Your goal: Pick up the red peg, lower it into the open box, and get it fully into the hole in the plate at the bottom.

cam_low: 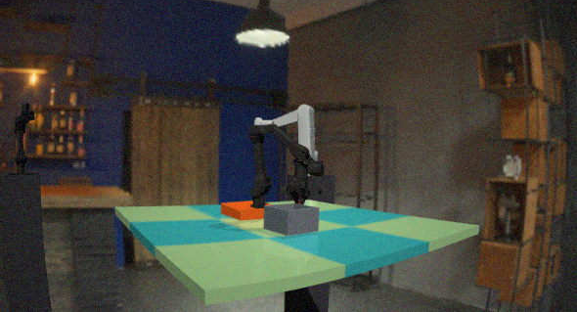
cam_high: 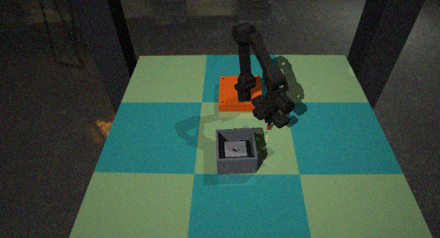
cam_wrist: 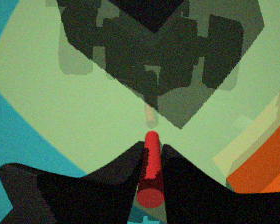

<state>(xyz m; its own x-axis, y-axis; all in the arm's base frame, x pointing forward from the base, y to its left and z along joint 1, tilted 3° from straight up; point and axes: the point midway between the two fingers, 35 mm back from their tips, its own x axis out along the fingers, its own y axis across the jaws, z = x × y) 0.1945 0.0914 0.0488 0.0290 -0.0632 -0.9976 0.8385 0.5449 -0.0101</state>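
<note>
My gripper tip is 14 cm short of the grey plate, 15 cm to the left of it and 1 cm above it. Also, from my gripper tip: grey box 14 cm ahead, 15 cm to the right, 3 cm below; then red peg 1 cm behind, 1 cm to the left.
</note>
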